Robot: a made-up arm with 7 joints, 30 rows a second.
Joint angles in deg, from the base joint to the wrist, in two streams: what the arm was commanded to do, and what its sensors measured. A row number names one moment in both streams.
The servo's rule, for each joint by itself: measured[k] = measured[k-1] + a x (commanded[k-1-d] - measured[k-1]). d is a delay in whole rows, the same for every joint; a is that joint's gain. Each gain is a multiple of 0.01, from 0.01 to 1. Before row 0 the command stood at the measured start. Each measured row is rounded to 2 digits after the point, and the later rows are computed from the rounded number. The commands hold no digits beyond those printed.
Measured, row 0:
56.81, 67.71, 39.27, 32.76, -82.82, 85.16, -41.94
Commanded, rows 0 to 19:
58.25, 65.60, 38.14, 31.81, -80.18, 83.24, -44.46
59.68, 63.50, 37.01, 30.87, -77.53, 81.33, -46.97
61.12, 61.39, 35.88, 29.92, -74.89, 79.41, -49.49
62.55, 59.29, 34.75, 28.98, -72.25, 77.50, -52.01
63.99, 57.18, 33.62, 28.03, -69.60, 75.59, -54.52
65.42, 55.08, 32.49, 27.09, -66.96, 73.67, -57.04
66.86, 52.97, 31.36, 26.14, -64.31, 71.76, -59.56
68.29, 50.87, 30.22, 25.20, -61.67, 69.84, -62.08
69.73, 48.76, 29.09, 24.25, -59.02, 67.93, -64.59
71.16, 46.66, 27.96, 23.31, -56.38, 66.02, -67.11
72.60, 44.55, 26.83, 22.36, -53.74, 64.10, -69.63
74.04, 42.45, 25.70, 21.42, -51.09, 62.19, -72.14
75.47, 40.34, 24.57, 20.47, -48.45, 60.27, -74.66
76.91, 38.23, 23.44, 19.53, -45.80, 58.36, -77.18
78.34, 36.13, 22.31, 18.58, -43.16, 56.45, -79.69
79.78, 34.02, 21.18, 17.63, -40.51, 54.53, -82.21
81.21, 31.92, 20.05, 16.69, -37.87, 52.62, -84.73
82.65, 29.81, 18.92, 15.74, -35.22, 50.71, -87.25
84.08, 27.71, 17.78, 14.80, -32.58, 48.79, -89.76
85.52, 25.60, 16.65, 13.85, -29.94, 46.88, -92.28
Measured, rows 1 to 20:
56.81, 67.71, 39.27, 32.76, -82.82, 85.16, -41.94
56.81, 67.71, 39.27, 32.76, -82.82, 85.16, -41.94
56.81, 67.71, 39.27, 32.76, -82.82, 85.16, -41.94
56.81, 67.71, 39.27, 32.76, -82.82, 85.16, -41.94
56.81, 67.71, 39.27, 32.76, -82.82, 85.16, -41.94
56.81, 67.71, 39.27, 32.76, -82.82, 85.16, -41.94
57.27, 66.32, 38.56, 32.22, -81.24, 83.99, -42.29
58.04, 64.46, 37.58, 31.45, -79.01, 82.37, -42.95
59.03, 62.43, 36.51, 30.58, -76.54, 80.56, -43.87
60.16, 60.36, 35.40, 29.67, -73.97, 78.69, -45.01
61.39, 58.26, 34.28, 28.74, -71.35, 76.80, -46.34
62.68, 56.16, 33.15, 27.80, -68.72, 74.89, -47.84
64.02, 54.05, 32.02, 26.85, -66.07, 72.98, -49.48
65.39, 51.95, 30.89, 25.91, -63.43, 71.06, -51.24
66.78, 49.84, 29.76, 24.96, -60.78, 69.15, -53.11
68.18, 47.74, 28.63, 24.02, -58.14, 67.24, -55.07
69.59, 45.63, 27.50, 23.07, -55.50, 65.32, -57.11
71.01, 43.53, 26.37, 22.13, -52.85, 63.41, -59.21
72.44, 41.42, 25.24, 21.18, -50.21, 61.49, -61.37
73.87, 39.31, 24.11, 20.24, -47.56, 59.58, -63.58
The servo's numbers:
d 6
a 0.32 0.66 0.63 0.57 0.60 0.61 0.14

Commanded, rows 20 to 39:
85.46, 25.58, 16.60, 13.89, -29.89, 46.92, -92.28
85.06, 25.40, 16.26, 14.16, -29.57, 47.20, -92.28
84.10, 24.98, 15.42, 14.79, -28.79, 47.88, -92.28
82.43, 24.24, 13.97, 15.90, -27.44, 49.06, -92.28
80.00, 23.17, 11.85, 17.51, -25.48, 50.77, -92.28
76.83, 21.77, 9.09, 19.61, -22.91, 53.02, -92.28
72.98, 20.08, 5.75, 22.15, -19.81, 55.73, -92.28
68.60, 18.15, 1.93, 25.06, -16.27, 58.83, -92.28
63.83, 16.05, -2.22, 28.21, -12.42, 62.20, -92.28
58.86, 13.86, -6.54, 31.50, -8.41, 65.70, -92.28
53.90, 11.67, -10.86, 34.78, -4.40, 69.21, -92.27
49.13, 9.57, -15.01, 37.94, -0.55, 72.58, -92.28
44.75, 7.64, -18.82, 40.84, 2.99, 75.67, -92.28
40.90, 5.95, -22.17, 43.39, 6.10, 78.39, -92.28
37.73, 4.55, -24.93, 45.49, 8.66, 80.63, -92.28
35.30, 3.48, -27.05, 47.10, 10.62, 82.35, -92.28
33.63, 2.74, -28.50, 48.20, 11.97, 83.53, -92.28
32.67, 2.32, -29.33, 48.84, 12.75, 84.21, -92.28
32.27, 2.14, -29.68, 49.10, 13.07, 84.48, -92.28
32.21, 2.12, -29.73, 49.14, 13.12, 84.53, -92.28
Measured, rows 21 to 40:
75.30, 37.21, 22.98, 19.29, -44.92, 57.67, -65.84
76.73, 35.10, 21.85, 18.34, -42.27, 55.75, -68.13
78.16, 33.00, 20.72, 17.40, -39.63, 53.84, -70.45
79.60, 30.89, 19.59, 16.45, -36.98, 51.93, -72.80
81.03, 28.79, 18.45, 15.51, -34.34, 50.01, -75.17
82.47, 26.68, 17.32, 14.56, -31.70, 48.10, -77.57
83.43, 25.95, 16.87, 14.18, -30.61, 47.38, -79.63
83.95, 25.59, 16.49, 14.17, -29.99, 47.27, -81.40
84.00, 25.19, 15.82, 14.52, -29.27, 47.64, -82.92
83.50, 24.56, 14.65, 15.31, -28.17, 48.51, -84.23
82.38, 23.64, 12.89, 16.56, -26.56, 49.89, -85.36
80.60, 22.41, 10.50, 18.30, -24.37, 51.80, -86.33
78.16, 20.87, 7.51, 20.49, -21.63, 54.20, -87.16
75.10, 19.07, 3.99, 23.09, -18.41, 57.02, -87.88
71.49, 17.08, 0.08, 26.01, -14.82, 60.18, -88.50
67.45, 14.95, -4.09, 29.14, -10.97, 63.55, -89.03
63.11, 12.79, -8.36, 32.35, -7.03, 67.00, -89.48
58.64, 10.66, -12.55, 35.54, -3.14, 70.40, -89.87
54.20, 8.67, -16.50, 38.56, 0.54, 73.61, -90.21
49.94, 6.87, -20.07, 41.31, 3.88, 76.53, -90.50

